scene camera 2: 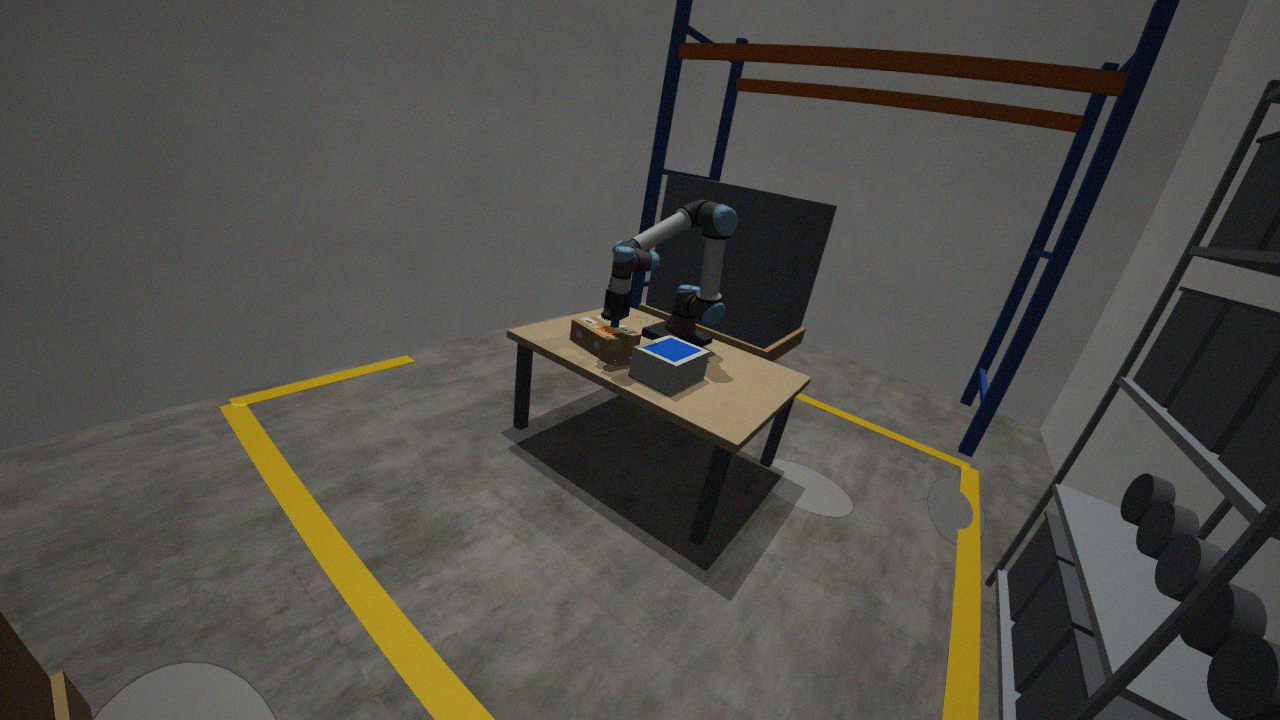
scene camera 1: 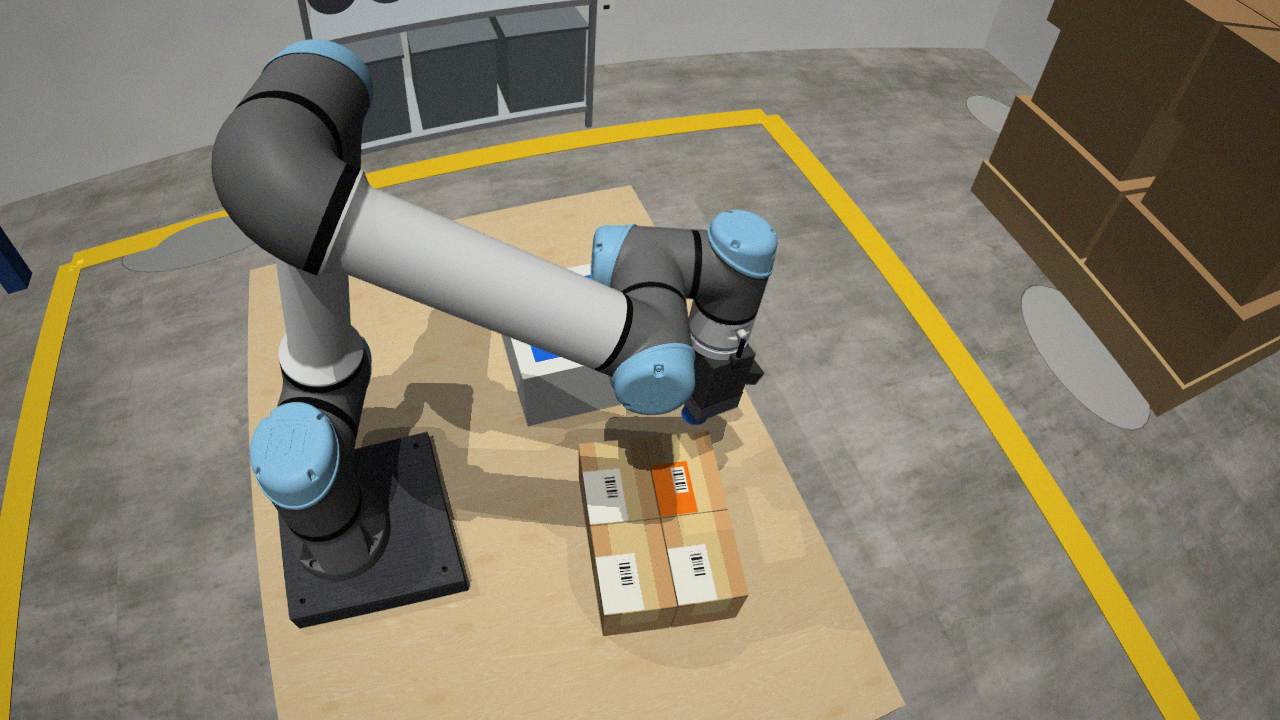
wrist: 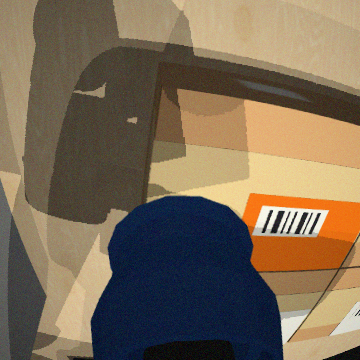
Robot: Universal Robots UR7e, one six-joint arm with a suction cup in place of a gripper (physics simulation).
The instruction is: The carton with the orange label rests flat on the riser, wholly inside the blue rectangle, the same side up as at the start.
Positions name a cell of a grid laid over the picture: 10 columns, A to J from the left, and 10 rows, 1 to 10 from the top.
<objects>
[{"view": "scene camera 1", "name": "grey riser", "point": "E6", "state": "on the table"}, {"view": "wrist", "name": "my suction cup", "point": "F8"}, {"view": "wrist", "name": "grey riser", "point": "A9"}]
</objects>
